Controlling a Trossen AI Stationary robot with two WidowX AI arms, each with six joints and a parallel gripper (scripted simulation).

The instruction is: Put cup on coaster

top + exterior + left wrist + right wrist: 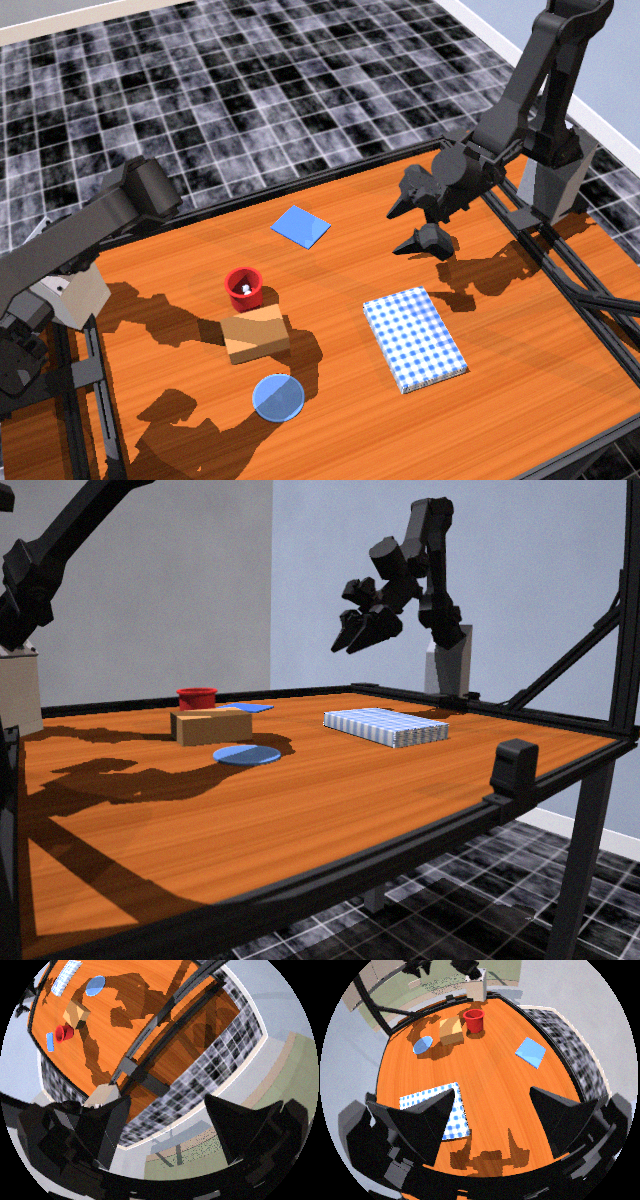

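Right now my left hand is 20 cm short of the cup, 34 cm to the left of it and 23 cm above it. From my left hand the other things lie so: tan block: 12 cm ahead, 34 cm to the right, 24 cm below; then flat blue square: 36 cm ahead, 48 cm to the right, 26 cm below.
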